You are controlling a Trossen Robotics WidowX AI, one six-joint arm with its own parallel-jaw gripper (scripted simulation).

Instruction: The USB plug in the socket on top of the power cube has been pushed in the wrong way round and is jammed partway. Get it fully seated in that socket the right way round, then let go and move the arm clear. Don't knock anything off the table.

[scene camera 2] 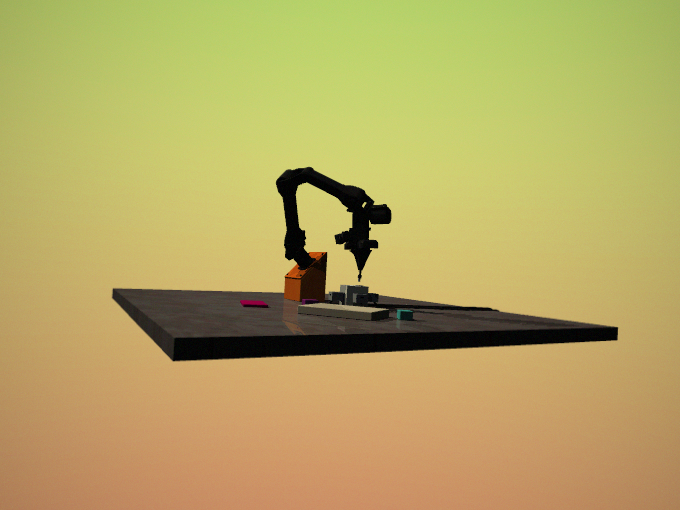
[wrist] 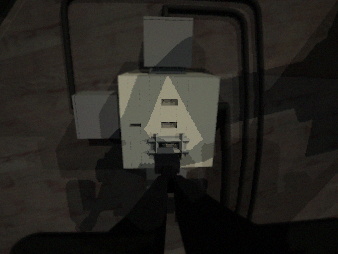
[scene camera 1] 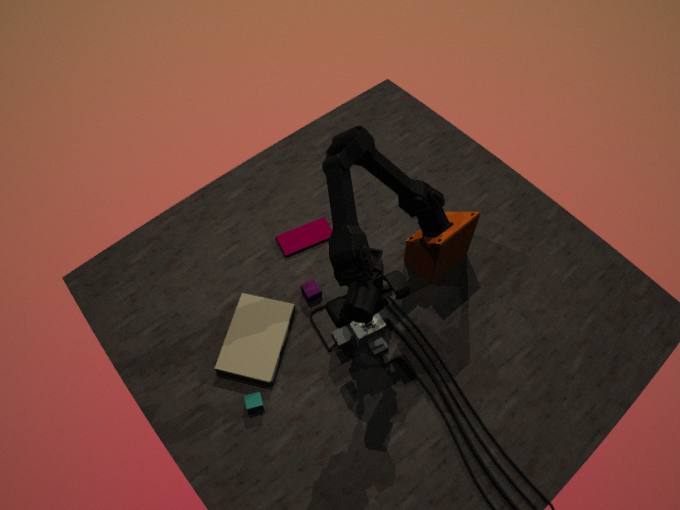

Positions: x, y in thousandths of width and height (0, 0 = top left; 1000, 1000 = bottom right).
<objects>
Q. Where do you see a beige slab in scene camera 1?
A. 371, 683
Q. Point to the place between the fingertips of my gripper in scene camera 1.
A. At 542, 621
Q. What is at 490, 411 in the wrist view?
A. A power cube.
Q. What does my gripper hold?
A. A USB plug.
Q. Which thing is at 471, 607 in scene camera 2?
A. A beige slab.
</objects>
